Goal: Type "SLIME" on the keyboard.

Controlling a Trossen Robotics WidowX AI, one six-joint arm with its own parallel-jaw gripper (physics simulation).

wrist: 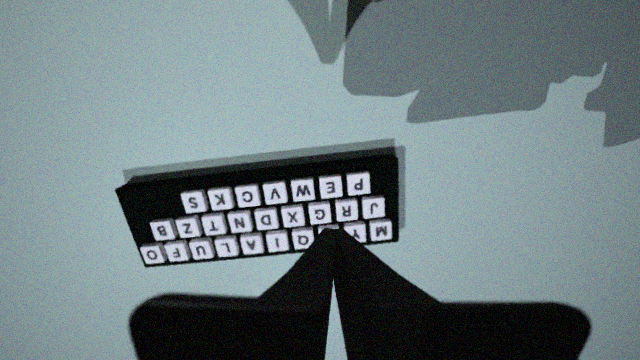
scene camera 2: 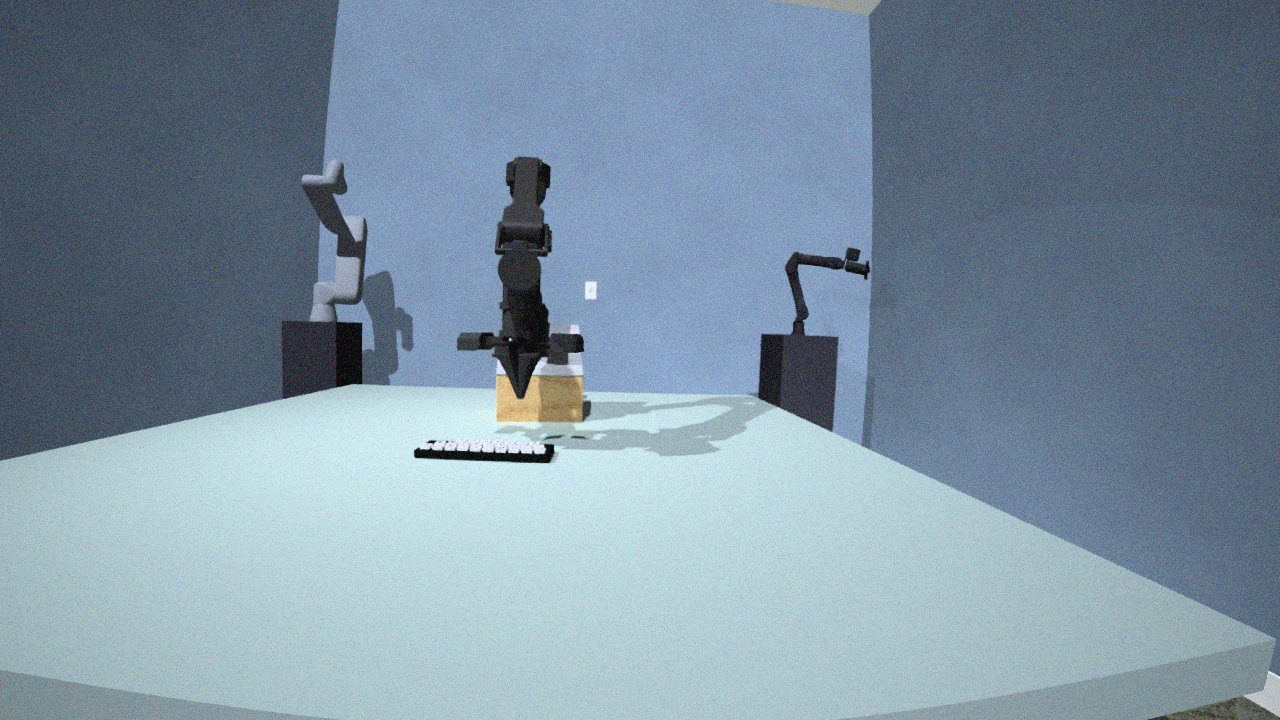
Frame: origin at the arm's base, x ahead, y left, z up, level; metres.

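Seen in the pictures: gripper, fingertip midpoint: [wrist: 332,238] [scene camera 2: 520,398].
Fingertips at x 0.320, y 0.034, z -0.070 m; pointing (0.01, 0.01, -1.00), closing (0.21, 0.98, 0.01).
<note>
Pixels of each thing's top centre, then the offset from my fingertips to it. Level surfaces: height alone.
- small black keyboard, top centre: [wrist: 259,220] [scene camera 2: 485,444] 0.019 m ahead, 0.050 m right, 0.068 m down
- S key, top centre: [wrist: 193,202] 0.003 m back, 0.092 m right, 0.068 m down
- E key, top centre: [wrist: 331,187] 0.003 m ahead, 0.003 m left, 0.068 m down
- L key, top centre: [wrist: 226,247] 0.036 m ahead, 0.079 m right, 0.068 m down
- I key, top centre: [wrist: 277,242] 0.038 m ahead, 0.041 m right, 0.068 m down
- M key, top centre: [wrist: 381,231] 0.043 m ahead, 0.035 m left, 0.068 m down
- pale table, surface height: 0.085 m down
A small black keyboard [scene camera 2: 484,455] [wrist: 250,169] with white letter keys lies on the table. In the wrist view its letters appear upside down, in three rows. The S key [wrist: 193,201] is at the left of the top row and the E key [wrist: 330,186] near its right end. The L key [wrist: 226,245] and I key [wrist: 277,241] are in the bottom row, the M key [wrist: 381,230] at its right end. My gripper [scene camera 2: 520,396] [wrist: 332,238] is shut and empty, well above the keyboard. Its tips hide most of a key between Q and Y.
The pale table [scene camera 2: 626,573] [wrist: 75,100] carries a wooden block [scene camera 2: 554,399] behind the keyboard. Shadows fall on the table. Beyond it, a grey arm [scene camera 2: 349,259] and a black arm [scene camera 2: 794,284] stand on dark pedestals [scene camera 2: 308,358] [scene camera 2: 805,376].
</note>
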